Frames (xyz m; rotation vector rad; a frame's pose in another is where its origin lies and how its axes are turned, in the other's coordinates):
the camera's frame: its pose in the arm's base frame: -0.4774 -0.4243 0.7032 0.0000 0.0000 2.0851
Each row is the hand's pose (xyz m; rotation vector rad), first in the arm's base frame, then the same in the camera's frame.
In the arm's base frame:
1: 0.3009 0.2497 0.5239 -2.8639 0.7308 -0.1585
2: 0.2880 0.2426 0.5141 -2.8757 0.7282 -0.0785
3: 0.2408 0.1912 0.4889 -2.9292 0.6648 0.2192
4: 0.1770 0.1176 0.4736 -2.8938 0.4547 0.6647
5: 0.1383 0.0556 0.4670 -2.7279 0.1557 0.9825
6: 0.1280 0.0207 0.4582 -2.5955 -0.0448 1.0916
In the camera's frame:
1: 0.2039 -1.0092 -0.1793 0.8584 -3.0032 0.3305
2: 0.2041 -0.9945 -0.1891 -0.8539 2.9669 -0.2740
3: 0.1826 -0.9281 -0.2143 -0.8860 2.8136 -0.0577
4: 0.1499 -0.8363 -0.2296 -0.9762 2.4992 0.1429
5: 0.1149 -0.7721 -0.2362 -1.0988 2.1565 0.1731
6: 0.0896 -0.7460 -0.2450 -1.1873 1.9562 0.1329

